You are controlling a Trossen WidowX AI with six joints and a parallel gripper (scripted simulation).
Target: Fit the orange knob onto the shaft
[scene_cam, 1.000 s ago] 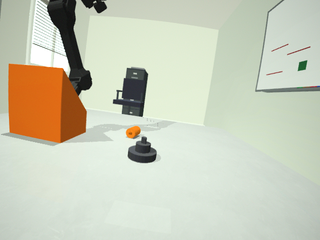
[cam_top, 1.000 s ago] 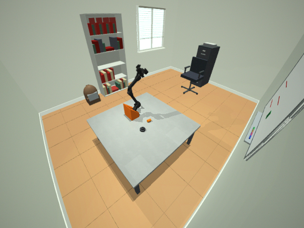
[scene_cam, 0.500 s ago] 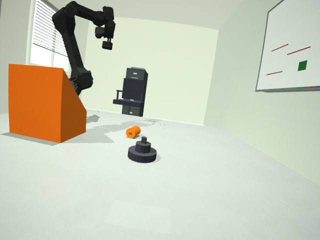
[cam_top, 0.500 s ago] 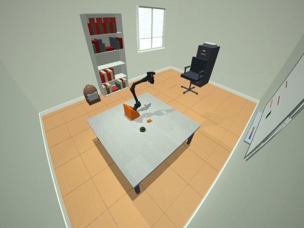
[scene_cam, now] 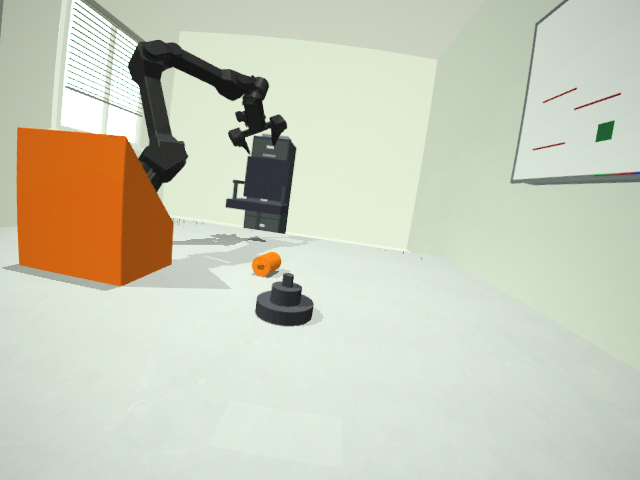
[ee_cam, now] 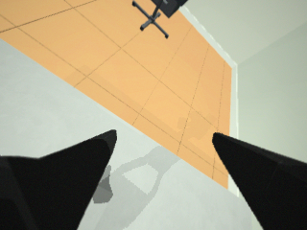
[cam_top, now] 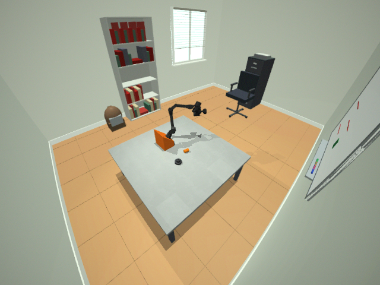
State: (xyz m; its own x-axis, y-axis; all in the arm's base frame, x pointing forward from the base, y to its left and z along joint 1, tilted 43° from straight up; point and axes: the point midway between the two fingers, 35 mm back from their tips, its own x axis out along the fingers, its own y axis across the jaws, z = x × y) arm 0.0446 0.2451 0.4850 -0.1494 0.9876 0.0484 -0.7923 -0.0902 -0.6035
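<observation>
My gripper tip is now 410 mm to the left of the knob, 280 mm above it and 210 mm short of it. Also, from my gripper tip: dark pedestal (580 mm to the right, 310 mm ahead, 270 mm below).
</observation>
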